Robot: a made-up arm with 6 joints. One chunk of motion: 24 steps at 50 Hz.
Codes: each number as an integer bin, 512 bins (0 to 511) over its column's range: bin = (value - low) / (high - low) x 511, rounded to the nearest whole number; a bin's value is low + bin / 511 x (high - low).
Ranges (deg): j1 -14..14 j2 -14..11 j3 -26..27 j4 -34..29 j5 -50..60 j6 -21..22
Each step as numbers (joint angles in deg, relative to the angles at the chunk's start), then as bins.
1 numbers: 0.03 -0.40 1.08 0.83 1.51 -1.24
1 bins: 256 278 261 283 239 235
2 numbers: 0.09 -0.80 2.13 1.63 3.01 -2.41
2 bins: 257 270 271 289 246 221
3 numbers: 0.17 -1.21 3.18 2.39 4.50 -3.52
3 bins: 259 261 281 295 253 208
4 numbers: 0.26 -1.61 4.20 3.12 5.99 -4.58
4 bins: 260 253 291 301 260 195
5 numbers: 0.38 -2.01 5.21 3.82 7.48 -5.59
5 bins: 262 245 301 307 267 183
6 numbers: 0.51 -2.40 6.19 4.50 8.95 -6.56
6 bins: 265 237 310 312 274 172
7 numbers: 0.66 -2.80 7.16 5.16 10.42 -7.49
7 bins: 268 229 320 318 281 161
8 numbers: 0.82 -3.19 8.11 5.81 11.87 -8.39
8 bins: 270 221 329 323 287 150
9 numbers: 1.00 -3.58 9.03 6.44 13.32 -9.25
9 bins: 274 213 338 328 294 140
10 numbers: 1.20 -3.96 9.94 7.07 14.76 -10.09
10 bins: 277 205 347 333 301 130
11 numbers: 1.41 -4.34 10.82 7.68 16.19 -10.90
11 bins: 281 197 355 338 307 120
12 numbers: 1.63 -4.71 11.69 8.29 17.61 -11.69
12 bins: 285 190 363 343 314 111
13 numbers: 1.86 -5.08 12.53 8.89 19.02 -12.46
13 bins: 289 182 371 348 321 101
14 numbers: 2.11 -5.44 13.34 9.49 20.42 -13.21
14 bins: 294 175 379 353 327 93
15 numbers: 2.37 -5.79 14.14 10.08 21.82 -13.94
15 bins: 299 168 387 358 334 84
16 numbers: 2.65 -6.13 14.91 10.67 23.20 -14.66
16 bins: 304 161 394 362 340 75
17 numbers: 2.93 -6.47 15.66 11.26 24.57 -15.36
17 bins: 309 154 402 367 346 67
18 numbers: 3.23 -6.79 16.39 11.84 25.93 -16.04
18 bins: 314 147 409 372 353 59
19 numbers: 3.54 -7.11 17.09 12.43 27.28 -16.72
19 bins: 320 141 415 377 359 51
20 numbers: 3.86 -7.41 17.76 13.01 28.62 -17.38
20 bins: 326 135 422 381 365 43
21 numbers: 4.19 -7.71 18.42 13.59 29.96 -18.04
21 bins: 332 129 428 386 371 35
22 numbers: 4.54 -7.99 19.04 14.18 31.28 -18.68
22 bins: 338 123 434 391 378 28
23 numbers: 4.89 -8.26 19.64 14.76 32.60 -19.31
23 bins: 345 117 440 395 384 20
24 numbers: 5.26 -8.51 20.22 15.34 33.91 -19.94
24 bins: 351 112 446 400 390 13
